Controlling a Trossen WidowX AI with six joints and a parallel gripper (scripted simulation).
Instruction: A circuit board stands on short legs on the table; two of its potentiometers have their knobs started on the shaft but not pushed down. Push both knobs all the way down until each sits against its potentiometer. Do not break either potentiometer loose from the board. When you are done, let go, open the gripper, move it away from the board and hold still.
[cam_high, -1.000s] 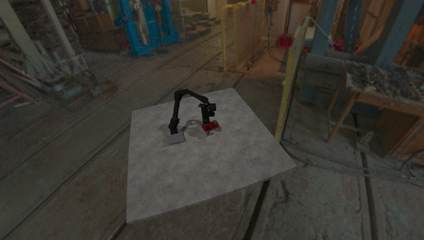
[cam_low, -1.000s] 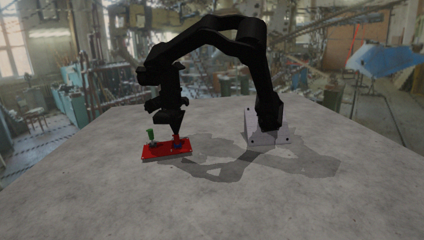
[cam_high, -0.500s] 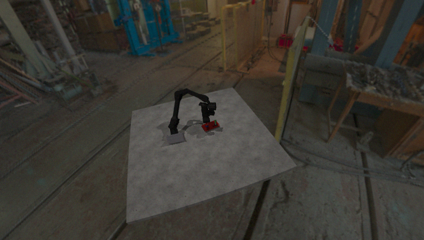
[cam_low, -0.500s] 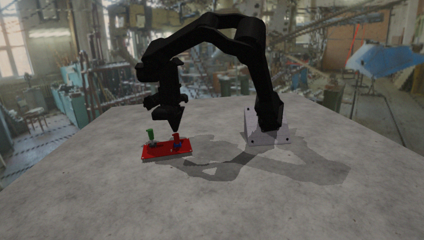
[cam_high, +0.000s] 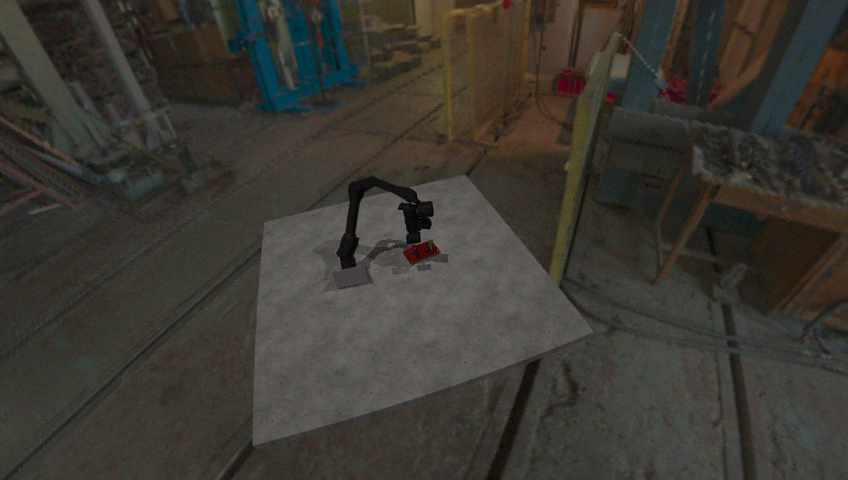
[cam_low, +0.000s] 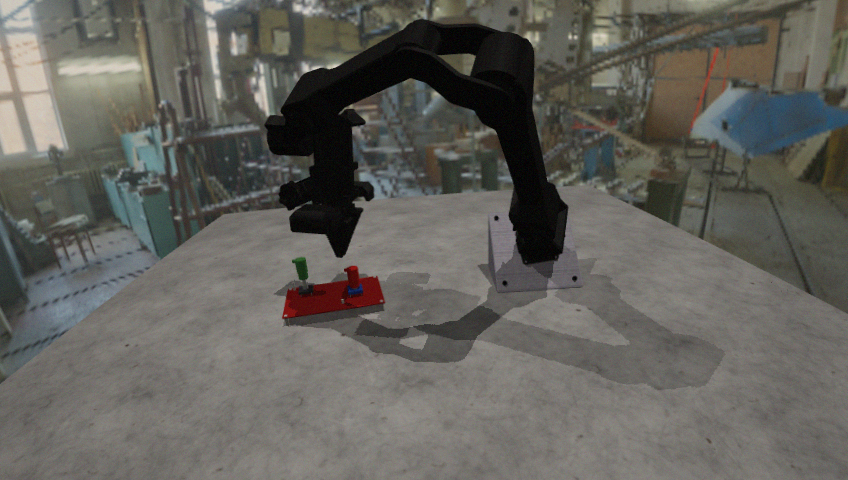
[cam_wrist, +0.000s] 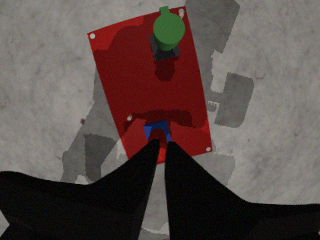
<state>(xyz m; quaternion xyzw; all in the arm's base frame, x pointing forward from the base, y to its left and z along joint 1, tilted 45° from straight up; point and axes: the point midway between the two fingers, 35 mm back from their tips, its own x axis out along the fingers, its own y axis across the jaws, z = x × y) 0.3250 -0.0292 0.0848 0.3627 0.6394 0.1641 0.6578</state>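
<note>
Now: the potentiometer with red knob 20 mm behind my gripper tip and 40 mm below it. The rest, counted from my gripper tip: potentiometer with green knob (70 mm ahead, 10 mm to the right, 30 mm below).
</note>
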